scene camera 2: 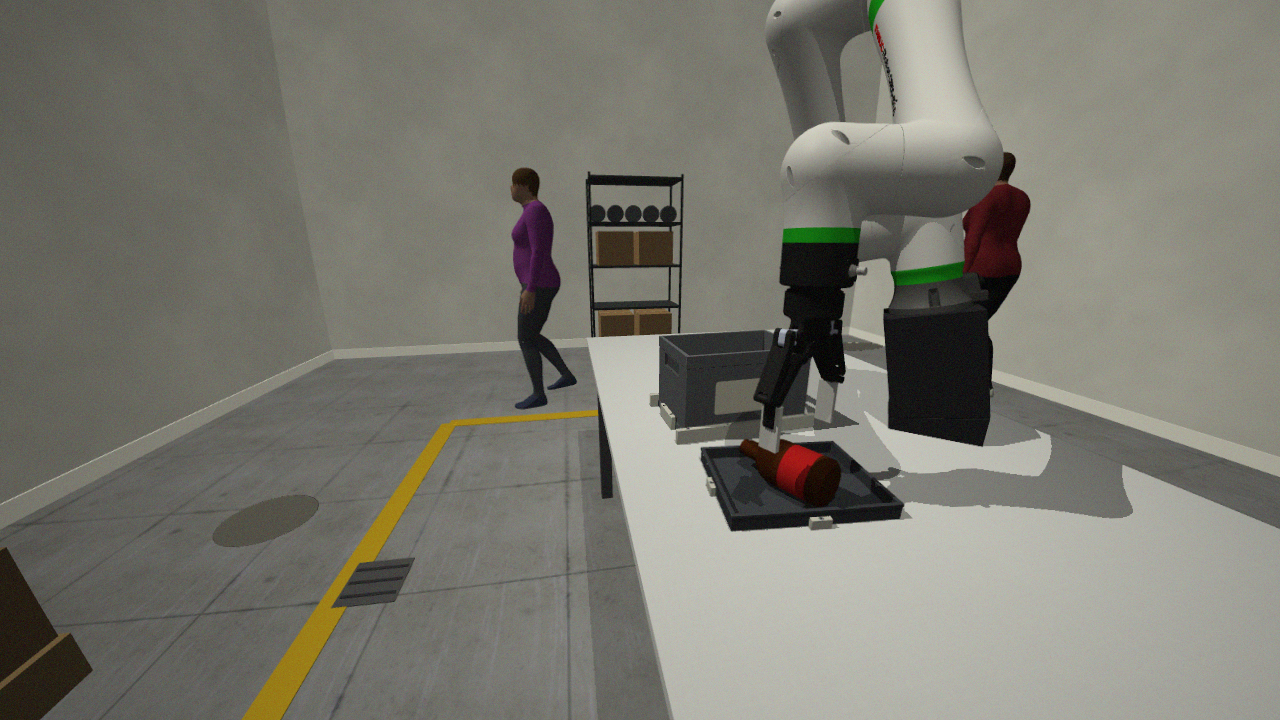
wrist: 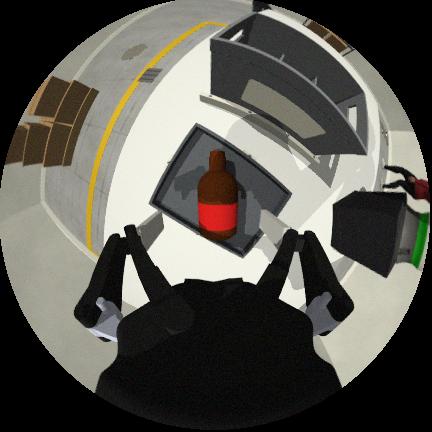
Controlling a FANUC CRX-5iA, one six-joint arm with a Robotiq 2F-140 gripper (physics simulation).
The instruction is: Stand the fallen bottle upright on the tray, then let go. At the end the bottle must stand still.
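Frame: origin at the arm's base, x up, y right, z ahead, level; millimetres.
Seen in the pictures: gripper, between the fingertips: (scene camera 2: 797, 433) (wrist: 211, 218); arm's base, origin of its link: (scene camera 2: 928, 308).
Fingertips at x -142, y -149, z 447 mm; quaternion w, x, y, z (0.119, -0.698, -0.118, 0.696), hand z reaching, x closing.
Observation:
Pixels of each thing's top centre, then the offset from my fingertips to it. Level surfaces: height alone.
- brown bottle with a red label, centre of its top: (wrist: 218, 197) (scene camera 2: 786, 442) dz -3, dx -30, dy +26 mm
- dark tray, centre of its top: (scene camera 2: 790, 472) (wrist: 222, 196) dz -17, dx -83, dy +23 mm
- grey divided crate, centre of its top: (scene camera 2: 731, 341) dz -64, dx +66, dy +302 mm
- white table, height of its surface: dx -109 mm
A brown bottle with a red label (scene camera 2: 799, 471) (wrist: 218, 216) lies on its side in the dark tray (scene camera 2: 778, 520) (wrist: 200, 145). In the scene view its neck points back and left, and its base faces the front right. In the wrist view the neck points up the frame, away from the gripper body. My gripper (scene camera 2: 798, 420) (wrist: 211, 218) is wide open and empty, pointing down. Its fingers are spread to either side of the bottle's line; in the scene view the near fingertip overlaps the bottle's shoulder. I cannot tell whether it touches.
A grey divided crate (scene camera 2: 693, 389) (wrist: 225, 70) stands just behind the tray on the white table (scene camera 2: 895, 608). The black robot pedestal (scene camera 2: 938, 376) (wrist: 370, 230) stands to the right. A shelf rack (scene camera 2: 589, 268) and a person in purple (scene camera 2: 534, 241) are in the background.

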